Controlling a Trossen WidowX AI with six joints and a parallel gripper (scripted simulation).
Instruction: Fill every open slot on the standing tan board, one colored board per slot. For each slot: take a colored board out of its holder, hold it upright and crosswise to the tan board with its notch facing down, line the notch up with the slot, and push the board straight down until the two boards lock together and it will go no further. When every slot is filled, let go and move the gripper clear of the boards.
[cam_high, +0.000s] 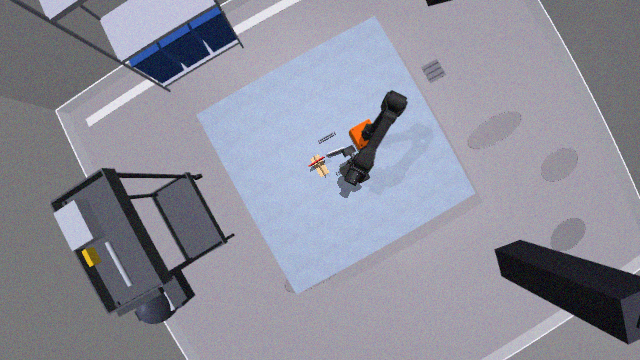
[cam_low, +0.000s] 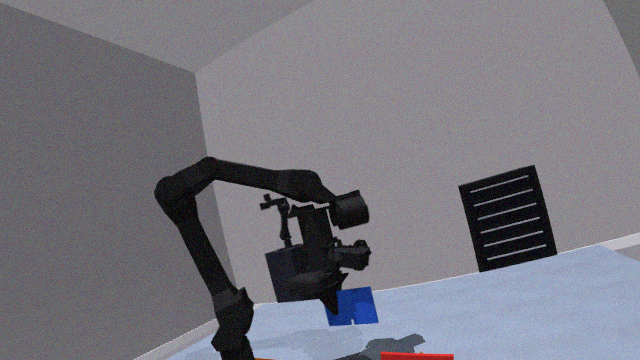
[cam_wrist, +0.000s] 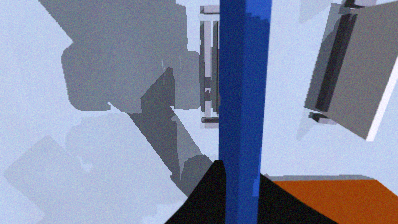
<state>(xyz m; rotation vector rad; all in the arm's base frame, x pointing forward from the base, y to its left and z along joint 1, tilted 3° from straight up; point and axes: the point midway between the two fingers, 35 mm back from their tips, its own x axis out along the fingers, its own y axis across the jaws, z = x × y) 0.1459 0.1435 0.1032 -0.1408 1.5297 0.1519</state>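
Now: the red board 180 mm ahead of my gripper tip, 90 mm to the right of it and 70 mm below it. Also, from my gripper tip: blue board (30 mm ahead, 10 mm to the left); tan board (170 mm ahead, 60 mm to the right, 110 mm below).
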